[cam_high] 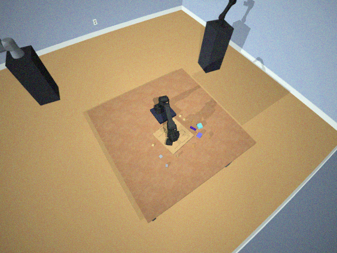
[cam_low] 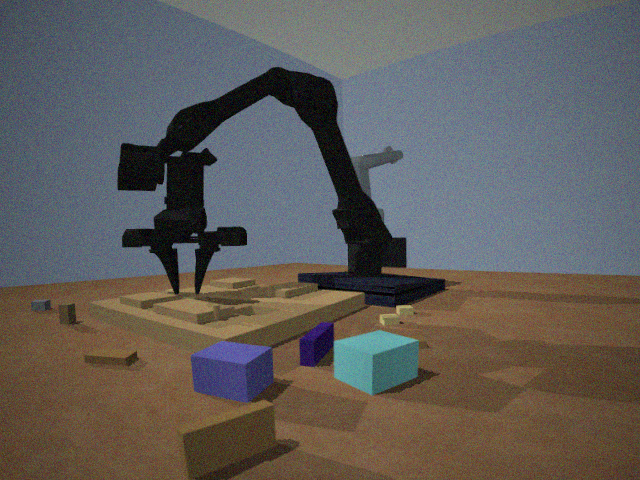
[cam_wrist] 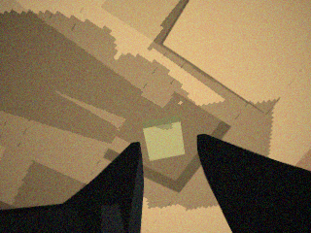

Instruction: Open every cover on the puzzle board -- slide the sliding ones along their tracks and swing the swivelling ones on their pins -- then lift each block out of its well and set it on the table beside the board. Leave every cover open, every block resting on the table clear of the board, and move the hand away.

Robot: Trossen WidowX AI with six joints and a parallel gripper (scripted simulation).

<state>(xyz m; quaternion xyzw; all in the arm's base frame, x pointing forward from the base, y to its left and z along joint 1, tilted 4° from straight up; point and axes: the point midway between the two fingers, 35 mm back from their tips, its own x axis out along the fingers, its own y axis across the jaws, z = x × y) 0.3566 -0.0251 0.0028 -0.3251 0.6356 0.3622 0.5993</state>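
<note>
My gripper tip is 4 cm to the right of the tan puzzle board, 4 cm past it and 1 cm above it. The rest, counted from my gripper tip: small grey block (22 cm ahead, 13 cm to the right, 2 cm below); dark purple block (28 cm to the left, 4 cm behind, 1 cm below); cyan block (36 cm to the left, 3 cm behind, 1 cm below).
</note>
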